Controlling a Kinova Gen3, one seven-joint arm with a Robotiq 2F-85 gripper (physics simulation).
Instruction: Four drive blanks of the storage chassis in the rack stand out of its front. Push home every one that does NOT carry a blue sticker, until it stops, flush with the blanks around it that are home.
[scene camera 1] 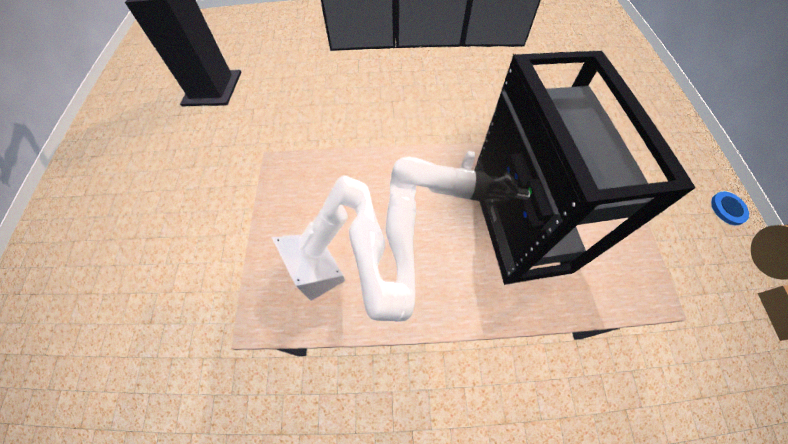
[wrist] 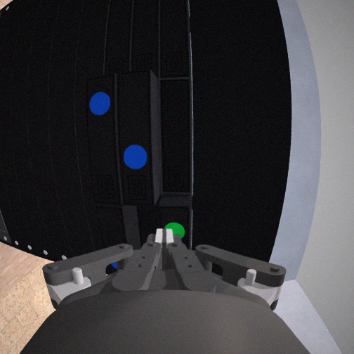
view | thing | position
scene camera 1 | my gripper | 528,194
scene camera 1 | black rack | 563,136
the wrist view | my gripper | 163,238
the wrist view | black rack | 106,113
